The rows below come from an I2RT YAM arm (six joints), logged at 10 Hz.
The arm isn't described. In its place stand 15 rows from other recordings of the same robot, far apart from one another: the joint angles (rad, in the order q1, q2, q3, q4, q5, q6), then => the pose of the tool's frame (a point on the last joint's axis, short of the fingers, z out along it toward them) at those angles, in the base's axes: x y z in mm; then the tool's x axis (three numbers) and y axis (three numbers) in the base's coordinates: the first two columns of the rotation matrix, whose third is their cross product.
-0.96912 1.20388 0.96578 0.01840 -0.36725 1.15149 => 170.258, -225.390, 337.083, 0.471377, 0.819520, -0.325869, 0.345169, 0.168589, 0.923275
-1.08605 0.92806 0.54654 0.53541 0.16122 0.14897 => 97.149, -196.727, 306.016, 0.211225, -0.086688, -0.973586, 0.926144, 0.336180, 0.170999
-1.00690 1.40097 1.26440 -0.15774 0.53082 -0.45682 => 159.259, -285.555, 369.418, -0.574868, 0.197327, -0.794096, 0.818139, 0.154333, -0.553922
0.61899 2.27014 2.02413 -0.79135 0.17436 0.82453 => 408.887, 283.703, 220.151, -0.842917, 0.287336, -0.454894, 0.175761, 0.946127, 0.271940
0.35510 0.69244 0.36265 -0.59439 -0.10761 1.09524 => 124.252, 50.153, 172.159, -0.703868, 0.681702, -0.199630, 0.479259, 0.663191, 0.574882
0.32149 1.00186 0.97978 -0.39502 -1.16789 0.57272 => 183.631, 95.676, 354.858, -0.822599, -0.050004, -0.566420, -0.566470, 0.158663, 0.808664
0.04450 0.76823 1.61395 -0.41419 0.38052 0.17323 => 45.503, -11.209, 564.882, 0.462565, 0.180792, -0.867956, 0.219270, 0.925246, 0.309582
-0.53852 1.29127 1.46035 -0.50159 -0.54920 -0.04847 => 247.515, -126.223, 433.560, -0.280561, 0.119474, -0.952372, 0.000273, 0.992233, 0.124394
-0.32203 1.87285 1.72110 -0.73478 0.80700 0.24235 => 382.806, -154.825, 311.403, -0.557110, 0.360861, -0.747936, 0.809305, 0.437822, -0.391583
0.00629 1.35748 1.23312 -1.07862 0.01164 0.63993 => 254.067, 1.184, 298.398, -0.749728, 0.592395, -0.294917, 0.555501, 0.805593, 0.206006
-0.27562 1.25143 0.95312 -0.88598 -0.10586 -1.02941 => 222.502, -59.018, 248.166, -0.658369, -0.699425, -0.278126, -0.644110, 0.714706, -0.272615
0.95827 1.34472 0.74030 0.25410 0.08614 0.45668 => 174.602, 243.152, 243.355, -0.516073, 0.029718, -0.856029, -0.602918, 0.697272, 0.387687
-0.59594 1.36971 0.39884 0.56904 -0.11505 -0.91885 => 213.973, -140.177, 161.067, -0.570104, -0.567478, -0.594095, 0.027949, 0.709305, -0.704347
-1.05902 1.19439 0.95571 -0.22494 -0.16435 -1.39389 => 138.675, -234.994, 310.598, -0.814696, -0.532571, -0.229431, -0.076825, 0.491285, -0.867604
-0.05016 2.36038 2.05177 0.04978 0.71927 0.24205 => 554.652, -51.328, 256.350, -0.086669, 0.184896, -0.978929, 0.715438, 0.695360, 0.067996
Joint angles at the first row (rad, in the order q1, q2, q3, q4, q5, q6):
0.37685, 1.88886, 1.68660, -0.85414, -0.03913, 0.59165
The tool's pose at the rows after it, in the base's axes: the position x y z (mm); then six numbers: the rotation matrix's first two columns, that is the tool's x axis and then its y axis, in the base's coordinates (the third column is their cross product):
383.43, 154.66, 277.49, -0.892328, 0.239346, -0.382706, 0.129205, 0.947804, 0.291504
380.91, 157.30, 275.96, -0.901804, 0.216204, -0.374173, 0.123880, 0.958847, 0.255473
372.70, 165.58, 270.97, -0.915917, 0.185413, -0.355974, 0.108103, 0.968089, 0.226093
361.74, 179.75, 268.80, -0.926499, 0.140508, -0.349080, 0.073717, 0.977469, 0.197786
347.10, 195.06, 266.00, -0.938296, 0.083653, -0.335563, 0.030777, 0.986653, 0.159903
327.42, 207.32, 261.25, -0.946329, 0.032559, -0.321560, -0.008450, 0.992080, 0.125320
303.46, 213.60, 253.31, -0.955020, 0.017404, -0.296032, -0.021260, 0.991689, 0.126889
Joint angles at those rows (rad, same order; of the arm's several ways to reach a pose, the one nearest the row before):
0.38038, 1.91409, 1.71959, -0.87553, -0.03504, 0.58701
0.39054, 1.92080, 1.72892, -0.90886, -0.01257, 0.57433
0.41834, 1.91671, 1.71018, -0.92895, 0.00297, 0.57223
0.46328, 1.91017, 1.69683, -0.94527, 0.02399, 0.57031
0.51633, 1.90072, 1.67865, -0.97083, 0.04858, 0.56641
0.57114, 1.87171, 1.62623, -0.98022, 0.07267, 0.57090
0.61985, 1.81796, 1.52922, -0.96103, 0.06812, 0.60684

